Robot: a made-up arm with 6 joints.
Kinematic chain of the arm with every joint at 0, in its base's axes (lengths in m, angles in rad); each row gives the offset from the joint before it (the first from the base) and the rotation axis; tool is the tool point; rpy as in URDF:
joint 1: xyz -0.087 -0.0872 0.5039 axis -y
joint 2: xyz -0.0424 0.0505 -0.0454 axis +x
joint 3: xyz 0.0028 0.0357 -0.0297 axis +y
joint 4: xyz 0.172 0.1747 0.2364 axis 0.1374 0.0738 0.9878
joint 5: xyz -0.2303 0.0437 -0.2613 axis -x
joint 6: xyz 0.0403 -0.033 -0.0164 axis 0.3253 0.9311 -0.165
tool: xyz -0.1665 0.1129 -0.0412 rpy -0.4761 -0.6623 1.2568
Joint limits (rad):
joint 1: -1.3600..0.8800
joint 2: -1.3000..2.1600
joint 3: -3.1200..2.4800
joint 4: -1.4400..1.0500
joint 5: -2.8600..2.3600
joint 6: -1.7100..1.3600
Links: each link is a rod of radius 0.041 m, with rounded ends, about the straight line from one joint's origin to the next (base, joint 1, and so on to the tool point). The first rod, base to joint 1, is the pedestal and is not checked.
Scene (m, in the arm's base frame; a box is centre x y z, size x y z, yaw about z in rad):
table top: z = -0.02
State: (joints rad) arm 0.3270 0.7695 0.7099 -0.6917 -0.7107 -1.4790
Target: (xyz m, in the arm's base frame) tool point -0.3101 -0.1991 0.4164
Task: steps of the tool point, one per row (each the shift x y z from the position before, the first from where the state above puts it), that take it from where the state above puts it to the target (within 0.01 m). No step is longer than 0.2 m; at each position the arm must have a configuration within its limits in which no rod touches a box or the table.
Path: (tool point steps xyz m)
1: -0.1373 -0.0719 0.1087
2: -0.1193 -0.1488 0.0401
3: -0.0550 -0.1849 -0.0382
4: 0.0363 -0.1650 -0.0932
5: 0.1195 -0.0951 -0.1023

